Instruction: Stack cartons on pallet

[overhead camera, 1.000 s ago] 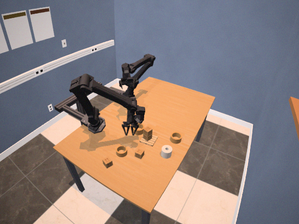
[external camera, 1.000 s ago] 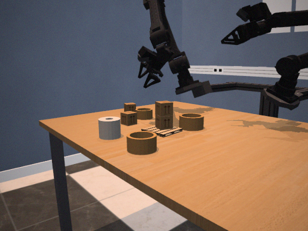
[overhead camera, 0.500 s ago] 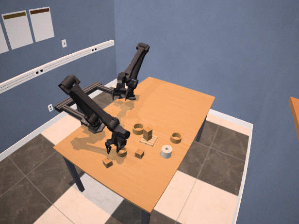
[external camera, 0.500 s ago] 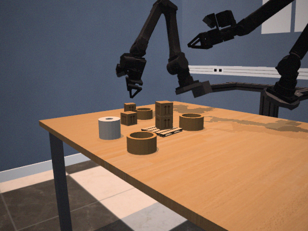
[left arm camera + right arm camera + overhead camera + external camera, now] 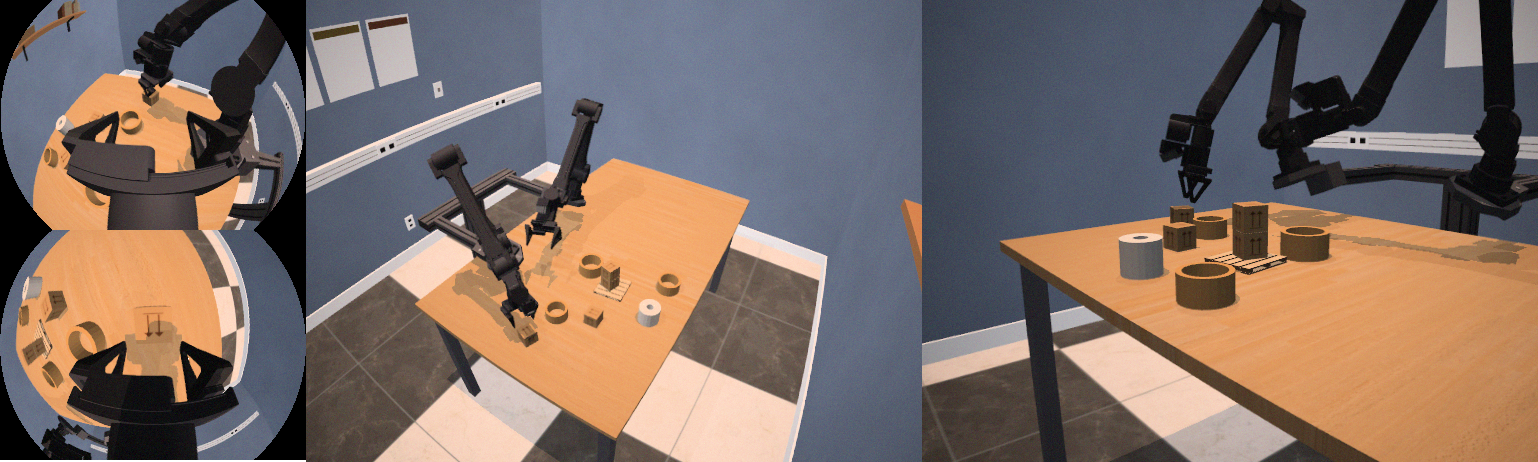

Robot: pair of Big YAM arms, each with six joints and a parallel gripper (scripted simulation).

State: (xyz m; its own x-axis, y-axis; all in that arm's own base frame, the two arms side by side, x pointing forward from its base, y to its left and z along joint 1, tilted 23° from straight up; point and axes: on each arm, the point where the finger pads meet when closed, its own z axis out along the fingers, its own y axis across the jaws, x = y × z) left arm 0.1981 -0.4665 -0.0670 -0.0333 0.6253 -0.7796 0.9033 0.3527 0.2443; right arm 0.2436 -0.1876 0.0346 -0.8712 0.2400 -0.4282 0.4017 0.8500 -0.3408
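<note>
The brown carton lies 160 mm ahead of my right hand, 380 mm to the left of it and 10 mm above it. Round my right hand: wooden pallet 170 mm ahead, 380 mm to the left, 70 mm below.
</note>
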